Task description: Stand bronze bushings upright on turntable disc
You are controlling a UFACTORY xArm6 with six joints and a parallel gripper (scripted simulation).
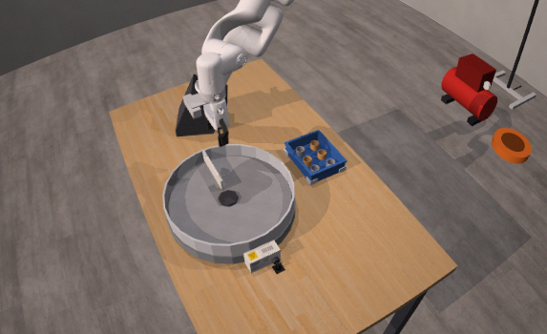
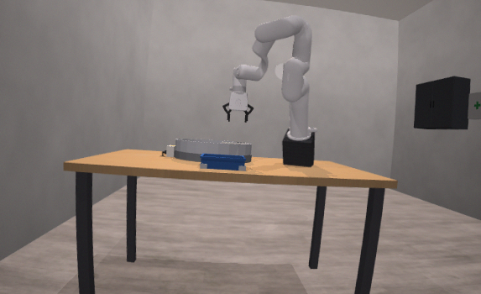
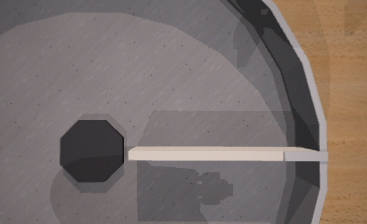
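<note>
My gripper is now 3 cm short of the blue crate, 33 cm to the right of it and 20 cm above it. Also, from my hand: grey turntable disc (12 cm ahead, 2 cm to the right, 17 cm below).
</note>
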